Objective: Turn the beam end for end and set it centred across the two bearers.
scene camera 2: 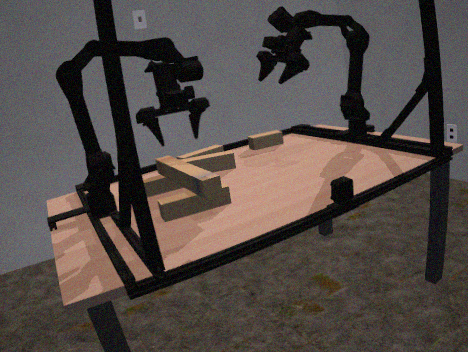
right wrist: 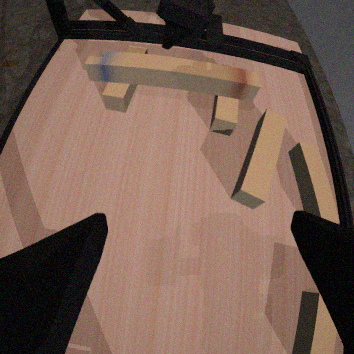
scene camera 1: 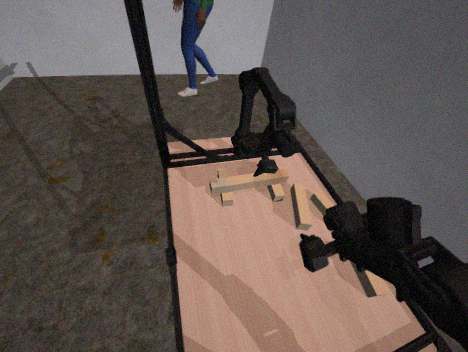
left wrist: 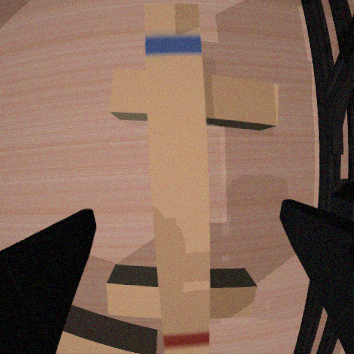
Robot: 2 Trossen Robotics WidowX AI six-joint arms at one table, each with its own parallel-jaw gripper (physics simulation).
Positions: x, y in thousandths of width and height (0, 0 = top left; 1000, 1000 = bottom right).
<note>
The left gripper (scene camera 2: 386, 405) is open, holding nothing. Also in view: a beam (scene camera 1: 501, 521). The right gripper (scene camera 1: 676, 649) is open, with nothing in its grasp.
The beam also shows in the right wrist view (right wrist: 318, 188) and in the left wrist view (left wrist: 499, 349). The left gripper shows as well in scene camera 1 (scene camera 1: 535, 476) and in the left wrist view (left wrist: 532, 606). The right gripper shows as well in scene camera 2 (scene camera 2: 576, 234) and in the right wrist view (right wrist: 569, 629).
</note>
